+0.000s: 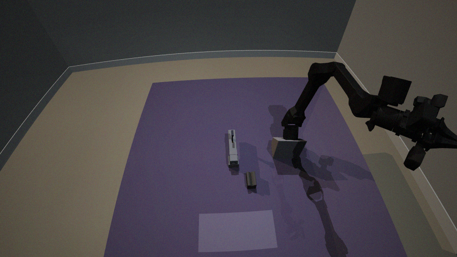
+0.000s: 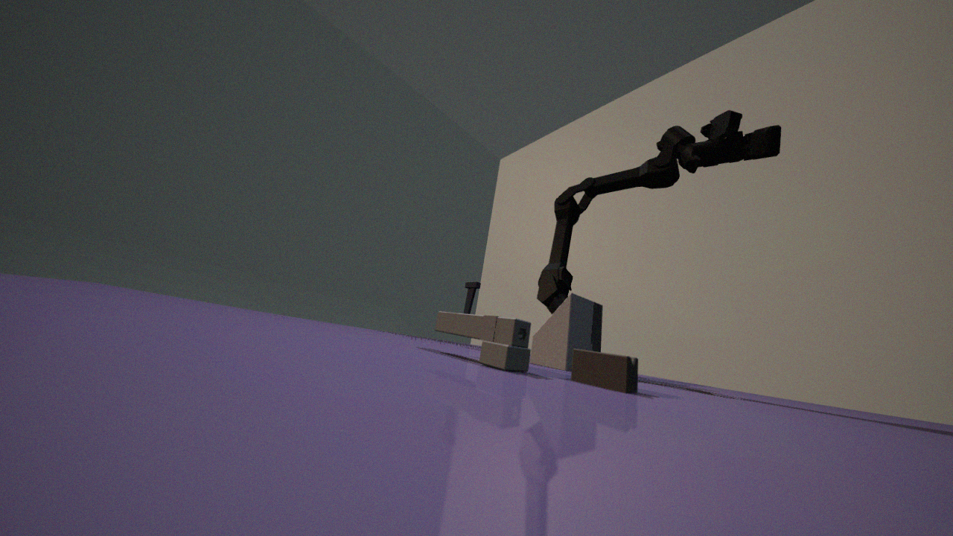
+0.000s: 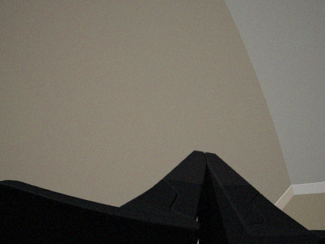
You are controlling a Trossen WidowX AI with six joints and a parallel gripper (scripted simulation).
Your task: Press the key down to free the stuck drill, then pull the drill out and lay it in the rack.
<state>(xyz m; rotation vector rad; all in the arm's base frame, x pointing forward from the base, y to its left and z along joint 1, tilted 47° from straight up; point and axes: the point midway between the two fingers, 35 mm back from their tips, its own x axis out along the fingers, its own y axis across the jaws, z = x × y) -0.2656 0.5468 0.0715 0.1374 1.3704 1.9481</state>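
Right now my gripper tip is 55 cm short of the small dark key, 49 cm above it and 35 cm to the left of it. The rest, counted from my gripper tip: rack 56 cm below, 44 cm ahead, 16 cm to the right; drill 54 cm ahead, 53 cm below, 30 cm to the right; grey housing 54 cm below, 54 cm ahead, 32 cm to the right.
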